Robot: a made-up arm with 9 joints. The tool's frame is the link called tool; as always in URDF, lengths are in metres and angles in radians.
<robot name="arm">
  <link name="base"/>
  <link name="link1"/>
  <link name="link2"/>
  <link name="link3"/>
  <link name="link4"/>
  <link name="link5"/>
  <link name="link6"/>
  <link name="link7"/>
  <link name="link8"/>
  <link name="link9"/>
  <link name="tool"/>
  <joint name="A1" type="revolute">
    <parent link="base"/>
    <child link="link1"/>
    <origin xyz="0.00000 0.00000 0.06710" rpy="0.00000 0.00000 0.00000"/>
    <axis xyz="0 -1 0"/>
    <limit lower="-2.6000" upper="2.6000" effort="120" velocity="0.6"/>
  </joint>
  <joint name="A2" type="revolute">
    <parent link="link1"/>
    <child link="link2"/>
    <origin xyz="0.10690 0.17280 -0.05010" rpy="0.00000 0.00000 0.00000"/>
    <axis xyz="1 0 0"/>
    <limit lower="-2.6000" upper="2.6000" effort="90" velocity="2.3"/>
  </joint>
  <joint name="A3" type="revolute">
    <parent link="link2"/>
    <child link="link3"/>
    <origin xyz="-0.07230 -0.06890 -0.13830" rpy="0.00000 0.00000 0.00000"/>
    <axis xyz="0 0 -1"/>
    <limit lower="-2.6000" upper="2.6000" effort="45" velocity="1.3"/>
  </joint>
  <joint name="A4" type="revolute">
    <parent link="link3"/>
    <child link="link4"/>
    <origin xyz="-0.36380 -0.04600 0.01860" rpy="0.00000 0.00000 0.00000"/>
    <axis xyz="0 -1 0"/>
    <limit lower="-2.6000" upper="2.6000" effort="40" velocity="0.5"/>
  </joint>
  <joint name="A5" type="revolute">
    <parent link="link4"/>
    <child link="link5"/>
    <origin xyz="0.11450 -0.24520 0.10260" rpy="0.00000 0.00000 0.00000"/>
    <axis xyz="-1 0 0"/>
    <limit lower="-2.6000" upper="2.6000" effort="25" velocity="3.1"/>
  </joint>
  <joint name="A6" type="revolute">
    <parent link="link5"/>
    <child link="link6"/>
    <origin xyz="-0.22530 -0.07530 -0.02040" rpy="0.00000 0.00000 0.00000"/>
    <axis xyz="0 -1 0"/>
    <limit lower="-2.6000" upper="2.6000" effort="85" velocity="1"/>
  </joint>
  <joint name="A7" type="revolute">
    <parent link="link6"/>
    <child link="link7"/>
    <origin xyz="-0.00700 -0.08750 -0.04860" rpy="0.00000 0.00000 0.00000"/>
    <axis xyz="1 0 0"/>
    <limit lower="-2.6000" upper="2.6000" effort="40" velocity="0.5"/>
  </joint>
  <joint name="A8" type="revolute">
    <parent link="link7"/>
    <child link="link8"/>
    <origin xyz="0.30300 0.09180 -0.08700" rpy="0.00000 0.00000 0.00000"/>
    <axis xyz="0 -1 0"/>
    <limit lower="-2.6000" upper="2.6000" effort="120" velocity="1.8"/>
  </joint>
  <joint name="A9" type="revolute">
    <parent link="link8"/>
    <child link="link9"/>
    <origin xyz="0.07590 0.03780 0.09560" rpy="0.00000 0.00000 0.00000"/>
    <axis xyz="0 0 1"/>
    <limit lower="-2.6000" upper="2.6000" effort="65" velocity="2"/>
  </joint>
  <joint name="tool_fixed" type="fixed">
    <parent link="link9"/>
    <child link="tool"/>
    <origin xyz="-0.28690 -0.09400 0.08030" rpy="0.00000 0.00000 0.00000"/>
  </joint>
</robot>
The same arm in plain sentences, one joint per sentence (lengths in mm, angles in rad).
The arm has nine revolute joints in a row. What follows holds with every joint at zero, and every direction is one of the base frame's.
The first joint lies 67.1 mm along +z from the base frame's origin and turns about -y, from -2.6 to 2.6 rad.
The second joint lies 106.9 mm along +x and 172.8 mm along +y and 50.1 mm along -z from the first joint and turns about +x, from -2.6 to 2.6 rad.
The third joint lies 72.3 mm along -x and 68.9 mm along -y and 138.3 mm along -z from the second joint and turns about -z, from -2.6 to 2.6 rad.
The fourth joint lies 363.8 mm along -x and 46 mm along -y and 18.6 mm along +z from the third joint and turns about -y, from -2.6 to 2.6 rad.
The fifth joint lies 114.5 mm along +x and 245.2 mm along -y and 102.6 mm along +z from the fourth joint and turns about -x, from -2.6 to 2.6 rad.
The sixth joint lies 225.3 mm along -x and 75.3 mm along -y and 20.4 mm along -z from the fifth joint and turns about -y, from -2.6 to 2.6 rad.
The seventh joint lies 7 mm along -x and 87.5 mm along -y and 48.6 mm along -z from the sixth joint and turns about +x, from -2.6 to 2.6 rad.
The eighth joint lies 303 mm along +x and 91.8 mm along +y and 87 mm along -z from the seventh joint and turns about -y, from -2.6 to 2.6 rad.
The ninth joint lies 75.9 mm along +x and 37.8 mm along +y and 95.6 mm along +z from the eighth joint and turns about +z, from -2.6 to 2.6 rad.
The tool frame, which is the frame that the pose is given for, lies 286.9 mm along -x and 94 mm along -y and 80.3 mm along +z from the ninth joint; its axes are parallel to the base frame's.

